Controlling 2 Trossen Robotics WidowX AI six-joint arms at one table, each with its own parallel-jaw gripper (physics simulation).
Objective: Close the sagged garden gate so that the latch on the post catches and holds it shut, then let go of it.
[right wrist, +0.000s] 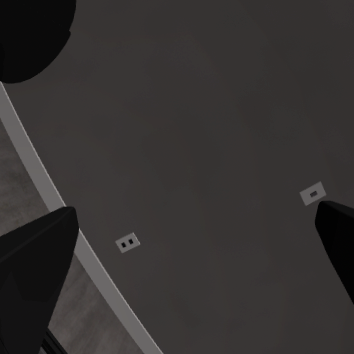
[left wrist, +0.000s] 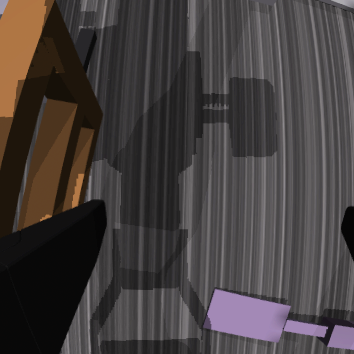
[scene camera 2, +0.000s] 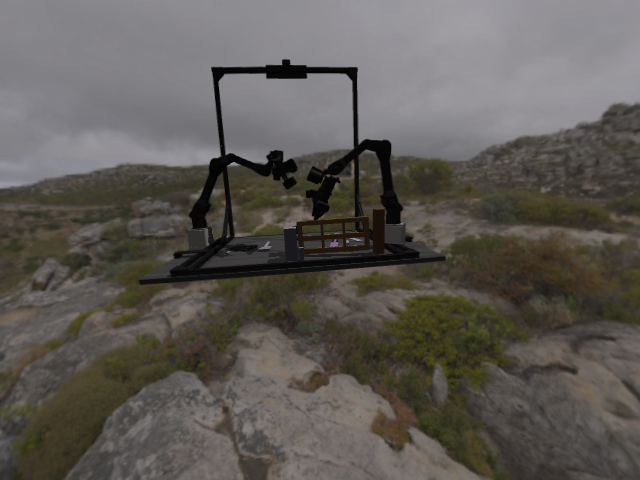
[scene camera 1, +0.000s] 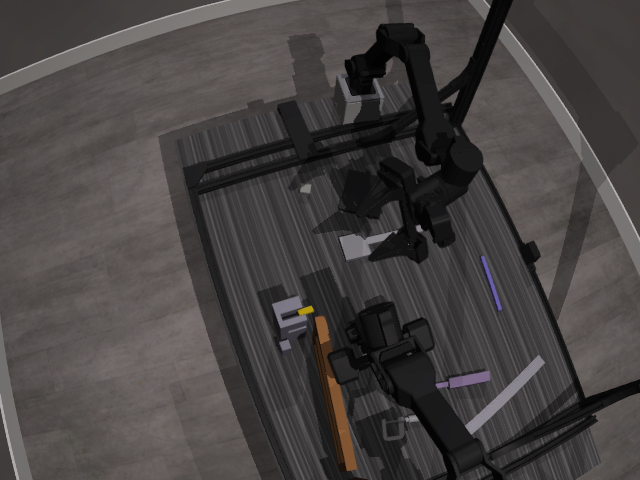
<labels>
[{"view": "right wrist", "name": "my right gripper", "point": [200, 216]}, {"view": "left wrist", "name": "my left gripper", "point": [228, 215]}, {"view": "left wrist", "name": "brown wooden gate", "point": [47, 63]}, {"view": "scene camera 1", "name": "my left gripper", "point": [374, 342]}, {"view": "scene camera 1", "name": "my right gripper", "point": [363, 238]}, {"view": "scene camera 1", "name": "grey block on a stem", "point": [355, 246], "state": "on the table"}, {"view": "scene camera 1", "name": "brown wooden gate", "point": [321, 341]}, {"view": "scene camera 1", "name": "grey latch post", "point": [289, 327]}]
</labels>
